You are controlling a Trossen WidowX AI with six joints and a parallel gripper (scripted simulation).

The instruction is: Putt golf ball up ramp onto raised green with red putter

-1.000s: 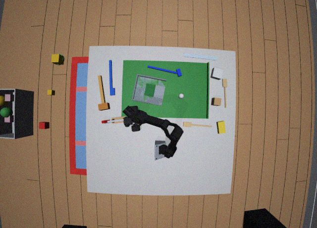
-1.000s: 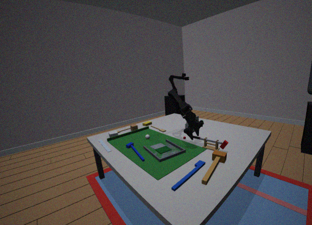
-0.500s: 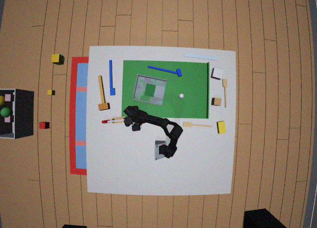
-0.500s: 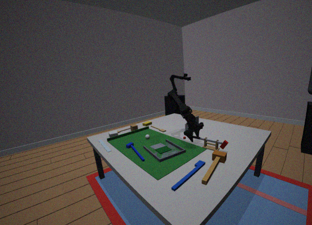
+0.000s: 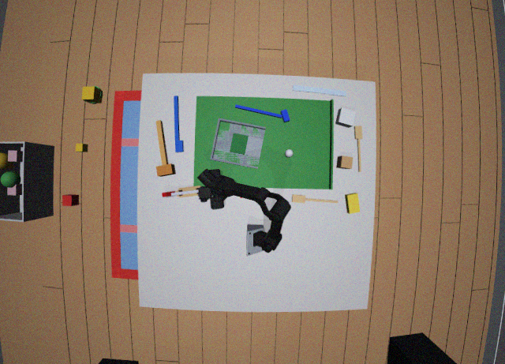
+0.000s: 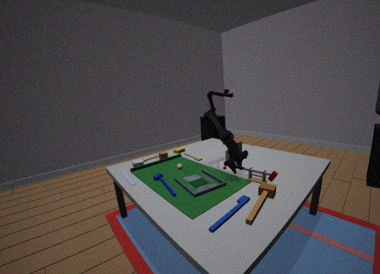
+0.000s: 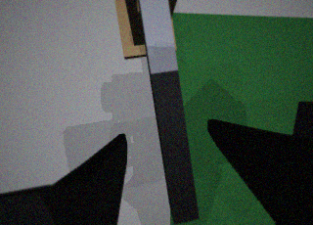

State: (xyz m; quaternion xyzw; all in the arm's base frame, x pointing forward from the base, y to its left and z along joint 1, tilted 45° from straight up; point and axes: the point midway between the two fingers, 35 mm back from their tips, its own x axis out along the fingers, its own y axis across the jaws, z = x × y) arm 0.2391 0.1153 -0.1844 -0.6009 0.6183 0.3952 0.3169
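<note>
The red putter is 11 cm to the left of my gripper tip, 3 cm above it and 2 cm behind it. The rest, counted from my gripper tip: green mat 27 cm to the right, 24 cm ahead, 3 cm below; tiny red cube 14 cm to the right, 4 cm behind, 2 cm below; wooden rack 13 cm to the left, 2 cm behind.
</note>
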